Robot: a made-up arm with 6 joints. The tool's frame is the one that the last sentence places.
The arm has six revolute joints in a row. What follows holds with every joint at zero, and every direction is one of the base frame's. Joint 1 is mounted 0.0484 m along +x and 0.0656 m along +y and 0.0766 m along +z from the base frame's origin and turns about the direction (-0.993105, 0.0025, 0.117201), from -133.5 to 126.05 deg. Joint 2 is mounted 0.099 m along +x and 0.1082 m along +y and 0.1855 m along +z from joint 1 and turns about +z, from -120.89 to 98.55 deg. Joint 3 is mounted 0.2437 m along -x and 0.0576 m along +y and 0.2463 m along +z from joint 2 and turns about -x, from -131.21 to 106.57 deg. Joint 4 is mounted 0.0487 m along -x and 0.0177 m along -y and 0.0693 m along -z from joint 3 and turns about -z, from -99.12 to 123.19 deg. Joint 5 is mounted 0.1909 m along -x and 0.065 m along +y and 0.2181 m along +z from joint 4 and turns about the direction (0.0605, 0.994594, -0.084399), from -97.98 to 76.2 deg. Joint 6 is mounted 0.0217 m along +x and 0.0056 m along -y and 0.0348 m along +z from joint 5 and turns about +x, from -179.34 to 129.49 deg. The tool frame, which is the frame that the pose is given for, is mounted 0.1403 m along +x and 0.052 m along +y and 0.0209 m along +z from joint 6; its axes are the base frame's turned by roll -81.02, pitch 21.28 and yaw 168.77 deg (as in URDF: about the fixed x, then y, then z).
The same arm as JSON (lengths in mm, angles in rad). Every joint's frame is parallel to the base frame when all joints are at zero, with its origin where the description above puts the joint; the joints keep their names.
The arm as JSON. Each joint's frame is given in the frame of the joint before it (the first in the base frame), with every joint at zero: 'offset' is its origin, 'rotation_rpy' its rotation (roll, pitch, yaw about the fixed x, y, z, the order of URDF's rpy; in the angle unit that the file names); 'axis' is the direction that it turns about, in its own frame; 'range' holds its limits. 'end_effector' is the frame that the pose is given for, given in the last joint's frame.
{"length_unit": "mm", "angle_unit": "rad", "chain": [
  {"id": "joint 1", "offset": [48.4, 65.6, 76.6], "rotation_rpy": [0.0, 0.0, 0.0], "axis": [-0.993105, 0.0025, 0.117201], "range": [-2.33, 2.2]},
  {"id": "joint 2", "offset": [99.0, 108.2, 185.5], "rotation_rpy": [0.0, 0.0, 0.0], "axis": "+z", "range": [-2.1099, 1.72]},
  {"id": "joint 3", "offset": [-243.7, 57.6, 246.3], "rotation_rpy": [0.0, 0.0, 0.0], "axis": "-x", "range": [-2.29, 1.86]},
  {"id": "joint 4", "offset": [-48.7, -17.7, -69.3], "rotation_rpy": [0.0, 0.0, 0.0], "axis": "-z", "range": [-1.73, 2.1501]},
  {"id": "joint 5", "offset": [-190.9, 65.0, 218.1], "rotation_rpy": [0.0, 0.0, 0.0], "axis": [0.0605, 0.994594, -0.084399], "range": [-1.7101, 1.3299]},
  {"id": "joint 6", "offset": [21.7, -5.6, 34.8], "rotation_rpy": [0.0, 0.0, 0.0], "axis": "+x", "range": [-3.1301, 2.26]}
], "end_effector": {"offset": [140.3, 52.0, 20.9], "rotation_rpy": [-1.4141, 0.3714, 2.9456]}}

